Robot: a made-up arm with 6 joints.
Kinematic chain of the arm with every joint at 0, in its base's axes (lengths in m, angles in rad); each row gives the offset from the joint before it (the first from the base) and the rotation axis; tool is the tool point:
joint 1: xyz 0 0 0.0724 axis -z
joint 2: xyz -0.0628 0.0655 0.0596 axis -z
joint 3: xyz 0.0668 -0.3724 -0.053 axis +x
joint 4: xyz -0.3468 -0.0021 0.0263 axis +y
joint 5: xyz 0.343 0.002 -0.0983 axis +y
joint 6: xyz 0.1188 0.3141 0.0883 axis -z
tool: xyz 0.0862 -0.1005 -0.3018
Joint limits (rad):
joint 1: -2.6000..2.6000
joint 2: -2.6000..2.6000
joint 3: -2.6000..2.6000
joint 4: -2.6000..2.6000
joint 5: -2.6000..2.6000
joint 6: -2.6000..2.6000
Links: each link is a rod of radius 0.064 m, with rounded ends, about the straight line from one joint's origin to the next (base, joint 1, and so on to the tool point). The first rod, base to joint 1, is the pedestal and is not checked.
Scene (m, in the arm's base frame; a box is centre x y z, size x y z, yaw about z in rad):
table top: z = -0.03
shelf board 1: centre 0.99 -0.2 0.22 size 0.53 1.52 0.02 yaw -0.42
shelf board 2: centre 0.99 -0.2 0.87 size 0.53 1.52 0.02 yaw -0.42
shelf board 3: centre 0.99 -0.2 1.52 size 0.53 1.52 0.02 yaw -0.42
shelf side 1: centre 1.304 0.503 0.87 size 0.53 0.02 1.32 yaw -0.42
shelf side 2: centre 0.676 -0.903 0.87 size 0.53 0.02 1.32 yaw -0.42
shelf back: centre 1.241 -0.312 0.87 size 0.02 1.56 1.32 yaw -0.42
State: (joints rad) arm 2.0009 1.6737 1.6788 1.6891 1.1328 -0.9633
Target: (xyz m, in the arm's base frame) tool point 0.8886 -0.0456 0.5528
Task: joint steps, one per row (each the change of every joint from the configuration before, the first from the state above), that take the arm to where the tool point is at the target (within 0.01 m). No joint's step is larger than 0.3 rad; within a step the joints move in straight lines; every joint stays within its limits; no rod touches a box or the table.
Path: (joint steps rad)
1: 0.0104 -0.0197 0.2527 -0.0089 -0.1959 -0.1403
2: 0.0103 -0.0197 0.2527 -0.0089 -0.1959 -0.1403

